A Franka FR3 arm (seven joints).
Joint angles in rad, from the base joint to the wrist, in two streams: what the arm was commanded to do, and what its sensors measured. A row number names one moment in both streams.
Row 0, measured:
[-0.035, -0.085, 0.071, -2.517, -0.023, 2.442, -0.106]
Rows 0 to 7, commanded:
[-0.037, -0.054, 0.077, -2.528, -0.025, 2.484, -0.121]
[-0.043, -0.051, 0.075, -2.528, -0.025, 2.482, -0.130]
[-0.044, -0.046, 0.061, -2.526, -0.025, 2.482, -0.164]
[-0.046, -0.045, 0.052, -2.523, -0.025, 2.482, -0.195]
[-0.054, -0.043, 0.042, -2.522, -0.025, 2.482, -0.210]
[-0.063, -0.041, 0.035, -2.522, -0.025, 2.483, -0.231]
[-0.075, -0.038, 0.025, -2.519, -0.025, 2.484, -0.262]
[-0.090, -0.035, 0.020, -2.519, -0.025, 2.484, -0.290]
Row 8, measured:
[-0.038, -0.083, 0.048, -2.516, -0.021, 2.447, -0.191]
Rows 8 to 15, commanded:
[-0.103, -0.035, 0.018, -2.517, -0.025, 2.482, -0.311]
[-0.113, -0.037, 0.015, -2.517, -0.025, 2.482, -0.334]
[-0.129, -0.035, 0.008, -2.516, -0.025, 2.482, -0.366]
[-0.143, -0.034, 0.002, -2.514, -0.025, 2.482, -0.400]
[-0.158, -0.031, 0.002, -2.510, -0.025, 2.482, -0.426]
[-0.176, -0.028, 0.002, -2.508, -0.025, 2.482, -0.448]
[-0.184, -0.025, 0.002, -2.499, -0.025, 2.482, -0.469]
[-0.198, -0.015, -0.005, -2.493, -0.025, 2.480, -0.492]
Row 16, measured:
[-0.149, -0.067, 0.001, -2.510, -0.022, 2.459, -0.413]
